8 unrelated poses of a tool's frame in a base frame.
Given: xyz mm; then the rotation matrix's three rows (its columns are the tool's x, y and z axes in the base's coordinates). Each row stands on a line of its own.
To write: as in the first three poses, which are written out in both.
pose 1, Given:
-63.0 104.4 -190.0
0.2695 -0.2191 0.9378
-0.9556 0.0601 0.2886
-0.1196 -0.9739 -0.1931
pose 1, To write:
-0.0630 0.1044 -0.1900
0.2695 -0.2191 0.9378
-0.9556 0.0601 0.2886
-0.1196 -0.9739 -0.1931

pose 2, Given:
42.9 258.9 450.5
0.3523 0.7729 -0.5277
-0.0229 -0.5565 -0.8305
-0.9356 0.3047 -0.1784
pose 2, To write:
0.0429 0.2589 0.4505
0.3523 0.7729 -0.5277
-0.0229 -0.5565 -0.8305
-0.9356 0.3047 -0.1784

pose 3, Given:
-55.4 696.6 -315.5
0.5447 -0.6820 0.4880
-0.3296 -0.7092 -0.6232
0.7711 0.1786 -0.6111
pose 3, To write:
-0.0554 0.6966 -0.3155
0.5447 -0.6820 0.4880
-0.3296 -0.7092 -0.6232
0.7711 0.1786 -0.6111

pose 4, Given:
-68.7 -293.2 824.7
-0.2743 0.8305 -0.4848
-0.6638 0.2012 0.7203
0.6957 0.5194 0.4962
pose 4, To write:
-0.0687 -0.2932 0.8247
-0.2743 0.8305 -0.4848
-0.6638 0.2012 0.7203
0.6957 0.5194 0.4962

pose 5, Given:
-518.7 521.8 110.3
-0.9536 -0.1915 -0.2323
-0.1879 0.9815 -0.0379
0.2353 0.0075 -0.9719
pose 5, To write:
-0.5187 0.5218 0.1103
-0.9536 -0.1915 -0.2323
-0.1879 0.9815 -0.0379
0.2353 0.0075 -0.9719

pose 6, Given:
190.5 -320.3 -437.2
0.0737 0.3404 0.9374
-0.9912 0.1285 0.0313
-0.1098 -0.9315 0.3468
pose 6, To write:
0.1905 -0.3203 -0.4372
0.0737 0.3404 0.9374
-0.9912 0.1285 0.0313
-0.1098 -0.9315 0.3468

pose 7, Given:
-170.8 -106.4 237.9
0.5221 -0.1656 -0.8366
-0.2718 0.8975 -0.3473
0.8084 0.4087 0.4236
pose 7, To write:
-0.1708 -0.1064 0.2379
0.5221 -0.1656 -0.8366
-0.2718 0.8975 -0.3473
0.8084 0.4087 0.4236

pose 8, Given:
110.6 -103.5 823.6
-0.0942 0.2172 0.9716
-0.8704 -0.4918 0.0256
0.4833 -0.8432 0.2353
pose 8, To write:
0.1106 -0.1035 0.8236
-0.0942 0.2172 0.9716
-0.8704 -0.4918 0.0256
0.4833 -0.8432 0.2353

